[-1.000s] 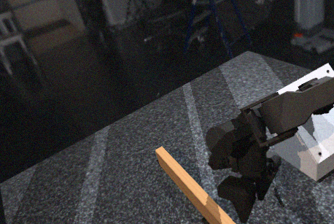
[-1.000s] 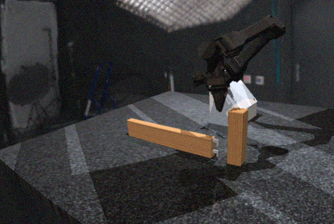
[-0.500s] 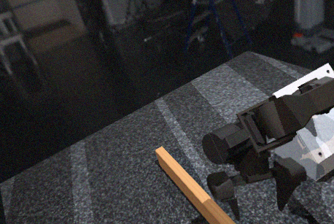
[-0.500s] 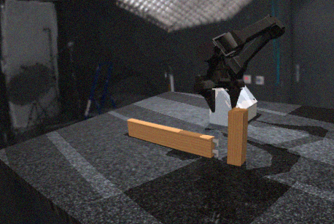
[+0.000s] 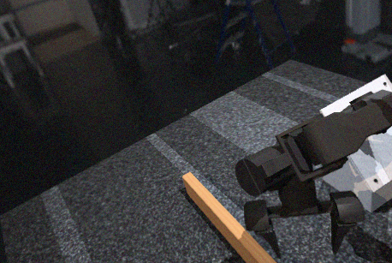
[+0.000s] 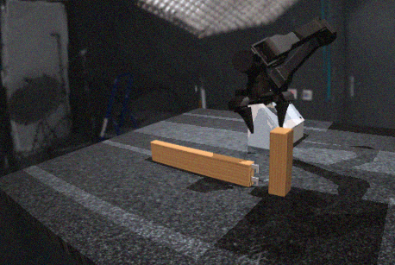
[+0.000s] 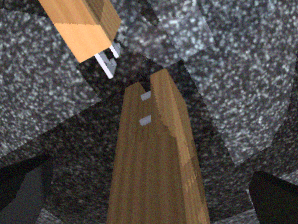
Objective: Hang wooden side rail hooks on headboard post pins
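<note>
Now: gripper tip 80 mm above the wooden headboard post, 50 mm to the right of it and 30 mm short of it.
</note>
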